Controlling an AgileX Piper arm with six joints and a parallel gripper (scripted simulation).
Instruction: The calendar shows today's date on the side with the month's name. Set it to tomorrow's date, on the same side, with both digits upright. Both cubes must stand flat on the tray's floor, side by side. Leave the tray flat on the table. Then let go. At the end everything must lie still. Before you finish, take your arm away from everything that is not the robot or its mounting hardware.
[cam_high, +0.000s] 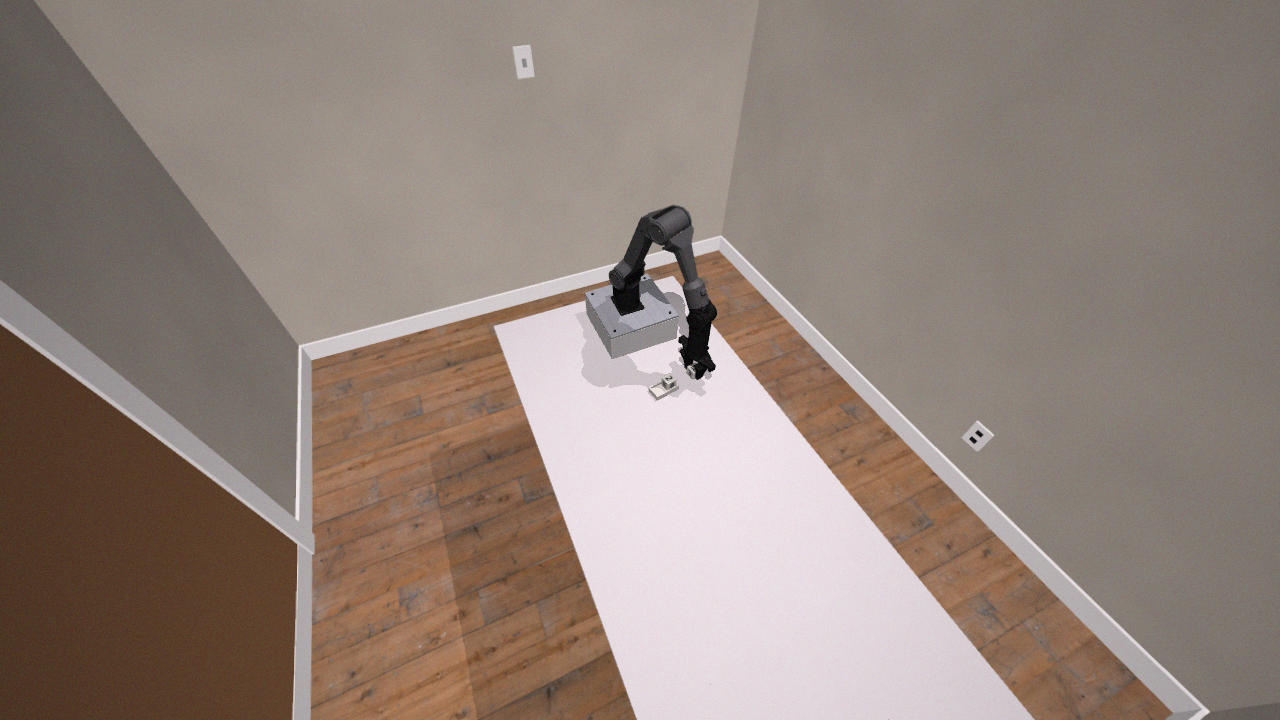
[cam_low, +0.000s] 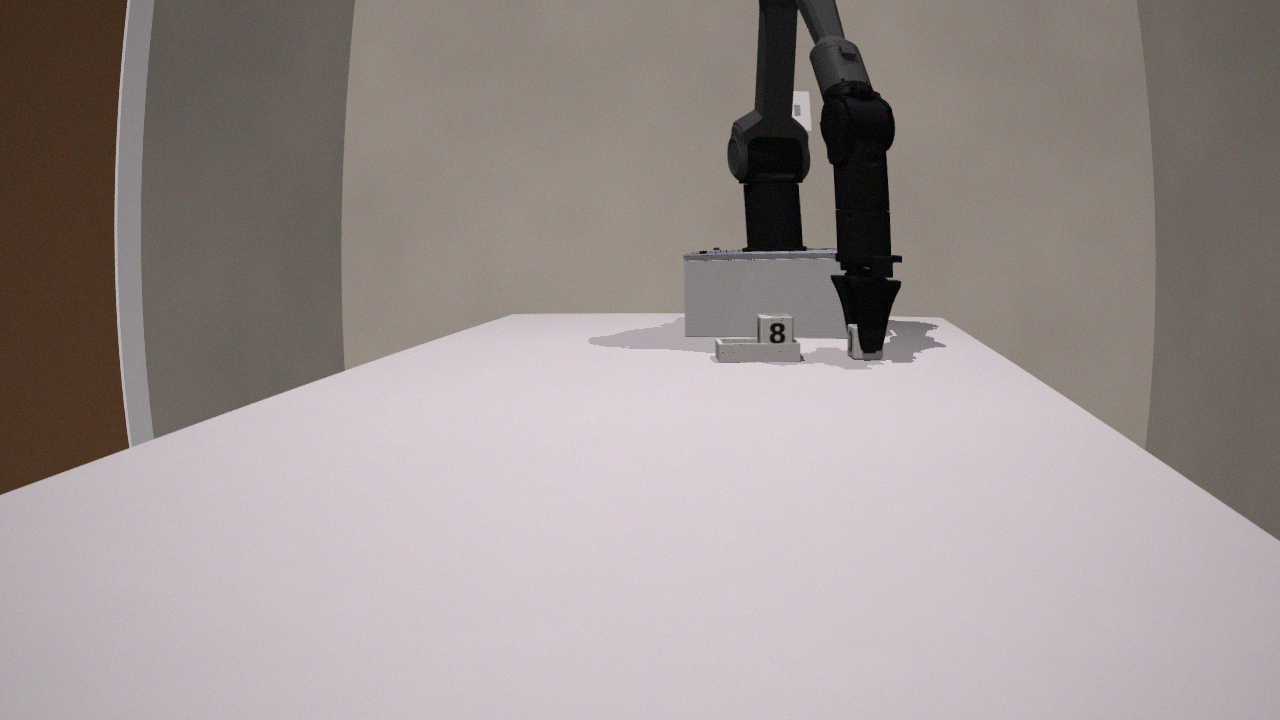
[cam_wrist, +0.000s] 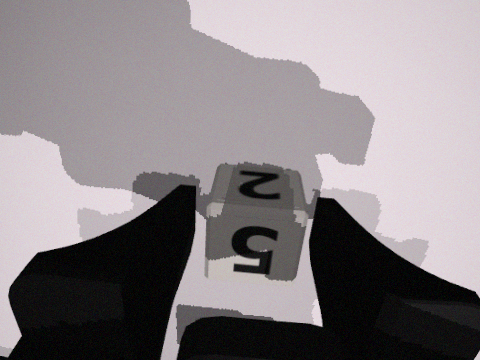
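Now: the grey calendar tray 110 mm to the right of my hand, 20 mm ahead of it and 10 mm below it.
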